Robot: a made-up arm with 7 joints. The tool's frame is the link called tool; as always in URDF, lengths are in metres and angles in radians.
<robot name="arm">
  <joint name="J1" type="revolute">
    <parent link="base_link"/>
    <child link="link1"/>
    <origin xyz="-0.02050 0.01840 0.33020" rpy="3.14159 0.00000 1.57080"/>
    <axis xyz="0 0 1"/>
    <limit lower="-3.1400" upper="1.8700"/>
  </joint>
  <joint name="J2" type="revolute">
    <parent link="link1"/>
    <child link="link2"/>
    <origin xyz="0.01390 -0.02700 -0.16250" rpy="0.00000 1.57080 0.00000"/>
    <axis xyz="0 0 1"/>
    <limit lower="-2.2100" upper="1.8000"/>
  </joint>
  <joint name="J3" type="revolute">
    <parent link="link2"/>
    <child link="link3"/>
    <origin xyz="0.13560 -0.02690 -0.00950" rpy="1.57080 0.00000 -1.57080"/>
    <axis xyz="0 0 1"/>
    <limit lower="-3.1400" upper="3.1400"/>
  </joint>
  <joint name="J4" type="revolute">
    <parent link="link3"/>
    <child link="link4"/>
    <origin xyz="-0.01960 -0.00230 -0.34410" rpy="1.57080 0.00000 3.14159"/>
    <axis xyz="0 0 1"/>
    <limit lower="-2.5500" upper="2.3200"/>
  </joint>
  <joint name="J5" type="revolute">
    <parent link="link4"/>
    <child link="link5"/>
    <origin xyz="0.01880 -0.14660 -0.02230" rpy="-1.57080 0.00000 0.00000"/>
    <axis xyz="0 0 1"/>
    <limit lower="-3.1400" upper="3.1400"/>
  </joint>
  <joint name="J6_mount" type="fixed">
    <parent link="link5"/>
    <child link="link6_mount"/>
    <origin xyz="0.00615 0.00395 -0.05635"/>
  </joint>
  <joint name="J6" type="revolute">
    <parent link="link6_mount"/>
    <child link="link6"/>
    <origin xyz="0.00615 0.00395 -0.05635" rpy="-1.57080 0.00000 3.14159"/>
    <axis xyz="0 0 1"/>
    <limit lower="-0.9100" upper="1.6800"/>
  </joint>
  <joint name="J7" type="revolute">
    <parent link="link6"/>
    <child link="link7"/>
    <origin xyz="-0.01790 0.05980 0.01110" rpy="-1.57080 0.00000 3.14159"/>
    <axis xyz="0 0 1"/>
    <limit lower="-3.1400" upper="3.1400"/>
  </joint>
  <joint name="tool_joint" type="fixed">
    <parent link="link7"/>
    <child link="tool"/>
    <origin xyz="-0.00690 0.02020 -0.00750" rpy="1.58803 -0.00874 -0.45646"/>
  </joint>
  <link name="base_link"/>
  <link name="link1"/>
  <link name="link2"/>
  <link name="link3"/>
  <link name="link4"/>
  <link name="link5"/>
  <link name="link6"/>
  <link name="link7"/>
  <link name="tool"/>
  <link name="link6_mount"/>
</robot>
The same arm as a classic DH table. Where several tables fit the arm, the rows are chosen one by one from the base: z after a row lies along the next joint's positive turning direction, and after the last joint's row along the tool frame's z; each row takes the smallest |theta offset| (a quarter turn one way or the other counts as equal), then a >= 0, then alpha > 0; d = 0 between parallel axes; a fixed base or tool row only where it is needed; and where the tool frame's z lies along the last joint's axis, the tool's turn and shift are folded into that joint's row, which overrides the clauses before.
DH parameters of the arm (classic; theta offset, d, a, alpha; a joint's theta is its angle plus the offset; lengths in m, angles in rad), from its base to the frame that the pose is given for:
base (fixed): -0.7315 0 -0.0275 3.1416
J1: -0.7315 -0.4927 -0.027 1.5708
J2: 0 0.0044 -0.0269 -1.5708
J3: 0 -0.4797 0.0196 1.5708
J4: 0 -0.0246 0.0188 -1.5708
J5: 0 -0.2593 0.0123 1.5708
J6: 0 0.0032 0.0179 -1.5708
J7: -0.4563 -0.0676 -0.0151 1.588
tool (fixed): 0.0087 -0.0151 0 0
Joint limits (rad, base to tool): -3.14..1.87 -2.21..1.8 -3.14..3.14 -2.55..2.32 -3.14..3.14 -0.91..1.68 -3.14..3.14

